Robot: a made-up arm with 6 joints.
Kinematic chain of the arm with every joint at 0, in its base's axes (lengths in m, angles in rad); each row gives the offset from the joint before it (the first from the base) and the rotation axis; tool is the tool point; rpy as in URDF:
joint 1: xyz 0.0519 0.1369 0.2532 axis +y
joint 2: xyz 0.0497 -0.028 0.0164 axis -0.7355 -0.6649 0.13
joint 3: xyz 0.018 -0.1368 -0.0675 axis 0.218 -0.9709 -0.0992
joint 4: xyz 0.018 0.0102 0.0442 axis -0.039 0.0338 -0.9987
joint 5: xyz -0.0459 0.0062 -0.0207 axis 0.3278 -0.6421 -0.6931
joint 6: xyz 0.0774 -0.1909 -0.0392 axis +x
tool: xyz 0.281 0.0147 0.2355 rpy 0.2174 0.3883 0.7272
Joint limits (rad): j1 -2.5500..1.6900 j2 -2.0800..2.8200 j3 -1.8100..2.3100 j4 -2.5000..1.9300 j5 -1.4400..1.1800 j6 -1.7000..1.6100
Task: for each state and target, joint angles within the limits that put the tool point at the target. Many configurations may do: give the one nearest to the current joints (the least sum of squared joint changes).
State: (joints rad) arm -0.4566 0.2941 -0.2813 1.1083 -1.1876 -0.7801
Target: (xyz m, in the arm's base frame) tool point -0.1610 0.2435 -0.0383
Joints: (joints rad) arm 0.2704 -0.6336 -0.7923 0.8911 -1.4400 -1.0679
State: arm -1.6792 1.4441 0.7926 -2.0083 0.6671 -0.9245
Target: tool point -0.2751 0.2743 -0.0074
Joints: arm -1.8071 1.4276 0.6878 -1.6273 1.1800 -0.2599
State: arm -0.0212 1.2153 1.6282 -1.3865 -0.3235 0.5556
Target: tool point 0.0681 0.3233 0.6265
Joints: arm 0.3503 0.8441 1.1584 -1.1062 -0.2398 0.8331
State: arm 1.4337 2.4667 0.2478 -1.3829 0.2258 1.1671
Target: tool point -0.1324 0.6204 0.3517
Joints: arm 0.9143 2.8200 0.4777 -1.2691 0.5725 1.3420
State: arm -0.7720 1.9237 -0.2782 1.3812 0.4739 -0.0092
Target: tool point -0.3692 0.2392 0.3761
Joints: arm -0.6067 1.9340 -0.5794 1.1131 0.2334 -0.1066
